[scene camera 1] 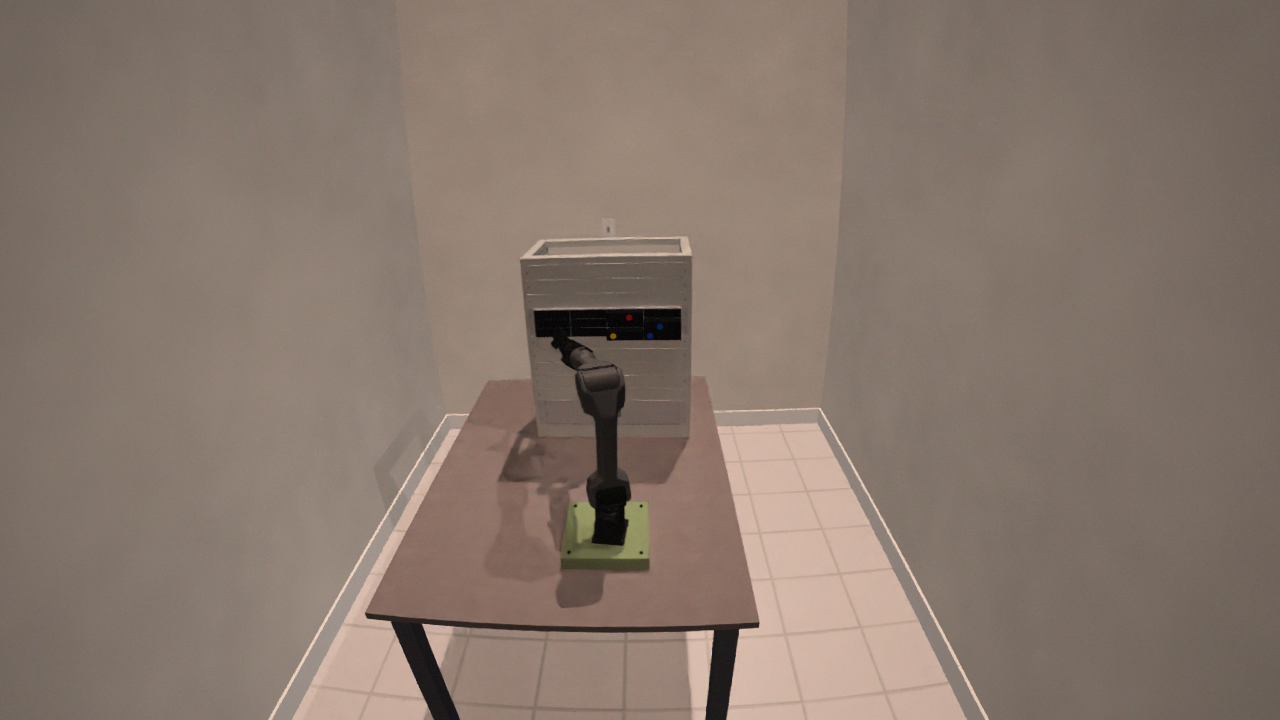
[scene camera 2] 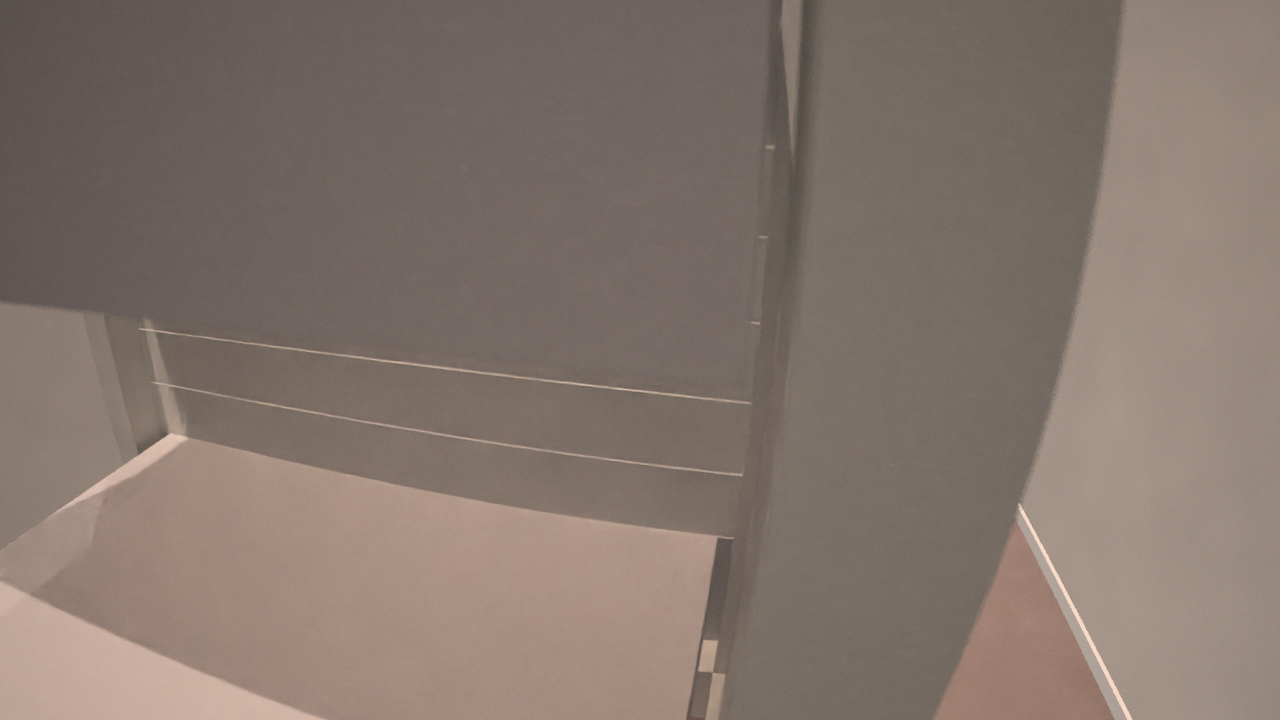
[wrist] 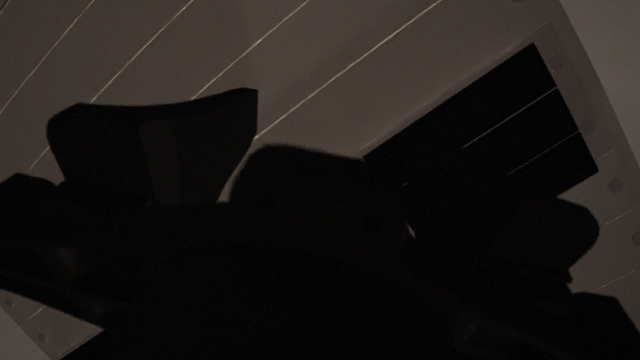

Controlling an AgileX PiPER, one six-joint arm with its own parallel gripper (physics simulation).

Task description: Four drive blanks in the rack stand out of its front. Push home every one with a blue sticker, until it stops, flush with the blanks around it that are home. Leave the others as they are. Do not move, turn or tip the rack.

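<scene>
You can see a pale rack in scene camera 1, and the wrist view has the rack too, as does scene camera 2 (452,359). On the rack, (wrist: 519,92) and (scene camera 1: 541,331) are the same spot.
</scene>
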